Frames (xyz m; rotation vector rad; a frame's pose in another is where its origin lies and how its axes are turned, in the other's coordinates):
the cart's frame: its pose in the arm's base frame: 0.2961 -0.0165 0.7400 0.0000 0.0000 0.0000
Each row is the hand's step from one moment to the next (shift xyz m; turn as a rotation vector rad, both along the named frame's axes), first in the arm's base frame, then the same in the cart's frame.
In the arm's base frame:
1: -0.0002 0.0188 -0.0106 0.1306 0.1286 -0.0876
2: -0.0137 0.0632 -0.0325 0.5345 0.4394 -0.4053
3: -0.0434 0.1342 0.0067 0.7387 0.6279 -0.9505
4: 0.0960 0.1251 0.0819 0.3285 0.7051 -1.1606
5: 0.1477 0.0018 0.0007 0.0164 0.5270 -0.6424
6: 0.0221 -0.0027 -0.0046 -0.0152 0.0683 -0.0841
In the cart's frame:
1: -0.0002 0.0188 -0.0106 0.1306 0.1286 -0.0876
2: -0.0137 0.0632 -0.0325 0.5345 0.4394 -0.4053
3: -0.0434 0.1342 0.0067 0.7387 0.6279 -0.9505
4: 0.0960 0.1251 0.0819 0.3285 0.7051 -1.1606
5: 0.1477 0.0018 0.0007 0.0164 0.5270 -0.6424
6: 0.0221 -0.0027 -0.0046 -0.0152 0.0683 -0.0841

